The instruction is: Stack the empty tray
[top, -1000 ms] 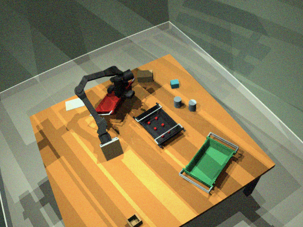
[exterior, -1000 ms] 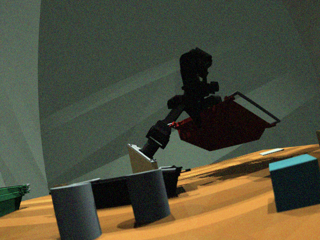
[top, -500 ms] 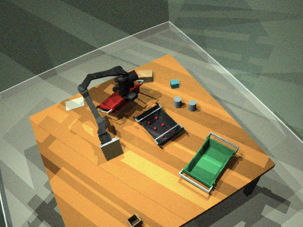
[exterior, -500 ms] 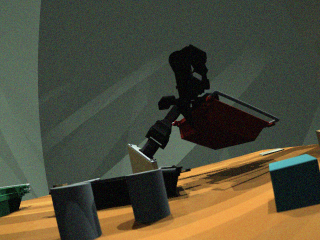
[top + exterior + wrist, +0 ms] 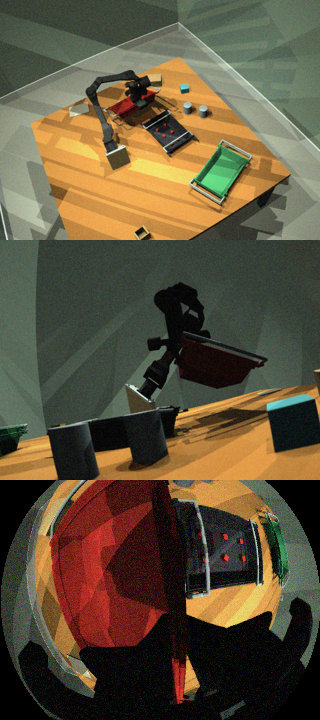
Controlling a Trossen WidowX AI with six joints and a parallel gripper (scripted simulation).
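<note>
Now: the red tray 8 cm to the left of my gripper tip, 1 cm below it and 1 cm behind it. Round my gripper tip: white sheet 38 cm to the left, 34 cm behind, 16 cm below; then small crate 68 cm to the right, 36 cm behind, 15 cm below; then teal cube 41 cm ahead, 14 cm below, 9 cm to the left.
</note>
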